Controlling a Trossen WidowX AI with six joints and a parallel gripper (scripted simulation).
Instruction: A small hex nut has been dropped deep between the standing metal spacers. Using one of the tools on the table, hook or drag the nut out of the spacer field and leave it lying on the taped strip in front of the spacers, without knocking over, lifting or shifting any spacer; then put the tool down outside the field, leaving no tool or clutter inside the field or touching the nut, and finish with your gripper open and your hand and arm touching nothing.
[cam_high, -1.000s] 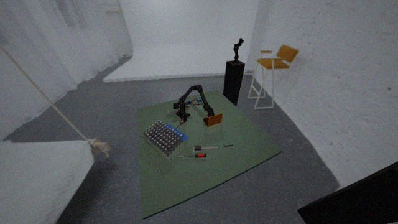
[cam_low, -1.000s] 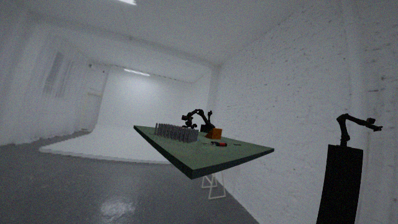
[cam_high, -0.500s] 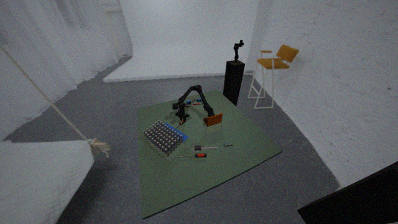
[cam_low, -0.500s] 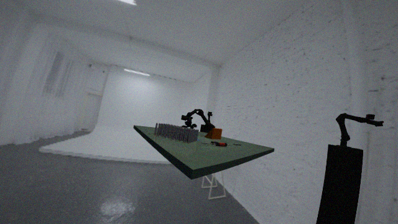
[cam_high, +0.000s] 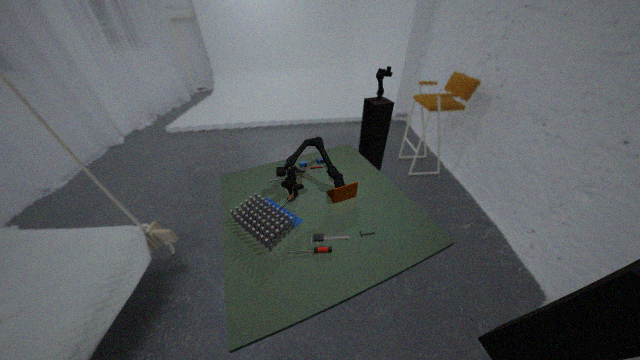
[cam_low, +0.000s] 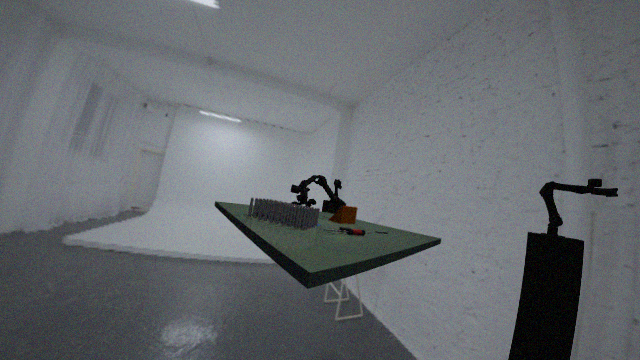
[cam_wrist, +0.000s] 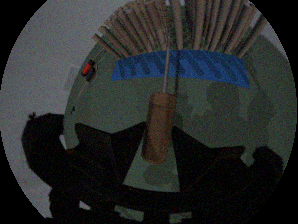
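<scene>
The blue taped strip is 110 mm ahead of my gripper tip, 80 mm to the left of it and 40 mm below it. Also, from my gripper tip: hook tool: 80 mm ahead, 60 mm to the left; then dark piece: 420 mm to the left, 370 mm behind, 30 mm below.
</scene>
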